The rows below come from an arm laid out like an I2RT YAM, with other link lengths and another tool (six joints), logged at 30 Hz.
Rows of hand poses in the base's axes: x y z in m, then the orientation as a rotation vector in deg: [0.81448, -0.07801, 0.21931, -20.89, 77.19, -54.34]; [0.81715, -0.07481, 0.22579, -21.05, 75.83, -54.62]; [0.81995, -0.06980, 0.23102, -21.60, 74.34, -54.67]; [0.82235, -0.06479, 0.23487, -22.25, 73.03, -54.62]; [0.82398, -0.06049, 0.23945, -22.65, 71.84, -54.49]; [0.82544, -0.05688, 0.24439, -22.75, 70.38, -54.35]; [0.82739, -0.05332, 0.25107, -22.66, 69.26, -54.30]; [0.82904, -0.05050, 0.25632, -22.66, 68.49, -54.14]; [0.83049, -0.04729, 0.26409, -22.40, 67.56, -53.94]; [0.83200, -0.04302, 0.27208, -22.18, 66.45, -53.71]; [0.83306, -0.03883, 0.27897, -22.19, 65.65, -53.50]
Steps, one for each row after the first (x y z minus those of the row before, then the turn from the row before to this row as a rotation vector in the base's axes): [0.00267, 0.00320, 0.00648, -0.67, -1.07, 0.32]; [0.00280, 0.00501, 0.00523, -0.82, -1.02, 0.71]; [0.00240, 0.00501, 0.00385, -0.78, -0.82, 0.77]; [0.00163, 0.00430, 0.00458, -0.55, -0.83, 0.67]; [0.00146, 0.00361, 0.00494, -0.44, -1.19, 0.63]; [0.00195, 0.00356, 0.00668, -0.26, -0.99, 0.37]; [0.00165, 0.00282, 0.00525, -0.15, -0.65, 0.37]; [0.00145, 0.00321, 0.00777, -0.01, -0.91, 0.34]; [0.00151, 0.00427, 0.00799, -0.08, -1.04, 0.44]; [0.00106, 0.00419, 0.00689, -0.15, -0.67, 0.42]
